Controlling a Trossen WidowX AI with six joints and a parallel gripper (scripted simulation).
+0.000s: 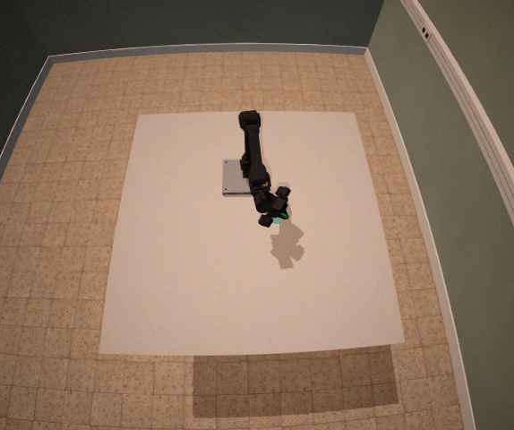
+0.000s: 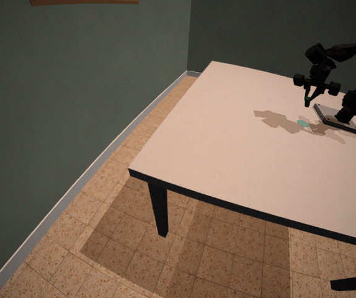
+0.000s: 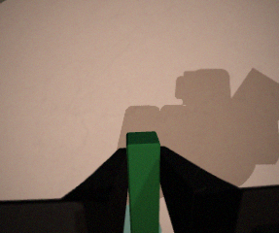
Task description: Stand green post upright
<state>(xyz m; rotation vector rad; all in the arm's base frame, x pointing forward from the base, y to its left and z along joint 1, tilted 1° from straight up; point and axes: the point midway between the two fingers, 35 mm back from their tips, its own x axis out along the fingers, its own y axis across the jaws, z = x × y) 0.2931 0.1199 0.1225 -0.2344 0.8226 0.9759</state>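
Now: the green post 4 cm below my hand and 1 cm to the left of it. From my hand the other things lie so: cyan circle 15 cm below, 4 cm behind.
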